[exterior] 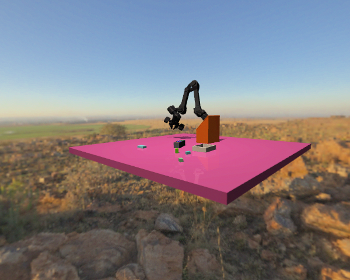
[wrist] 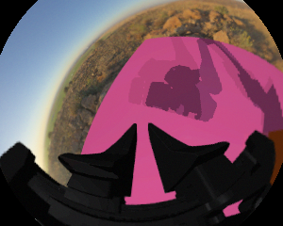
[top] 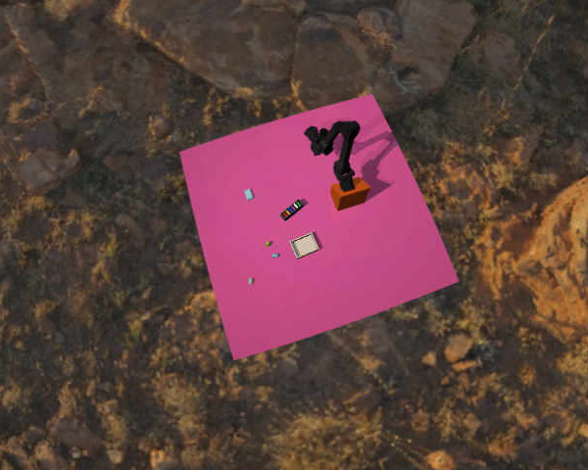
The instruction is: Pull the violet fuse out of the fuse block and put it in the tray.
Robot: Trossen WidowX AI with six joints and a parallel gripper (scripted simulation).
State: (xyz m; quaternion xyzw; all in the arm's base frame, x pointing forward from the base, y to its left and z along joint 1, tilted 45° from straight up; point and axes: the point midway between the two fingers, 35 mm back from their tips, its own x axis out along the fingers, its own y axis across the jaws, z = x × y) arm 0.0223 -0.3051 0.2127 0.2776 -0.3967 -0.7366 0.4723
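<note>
Now: the violet fuse 29 cm ahead of my gripper tip, 35 cm to the left of it and 7 cm below it. Round my gripper tip: beige tray (29 cm ahead, 57 cm to the left, 9 cm below).
</note>
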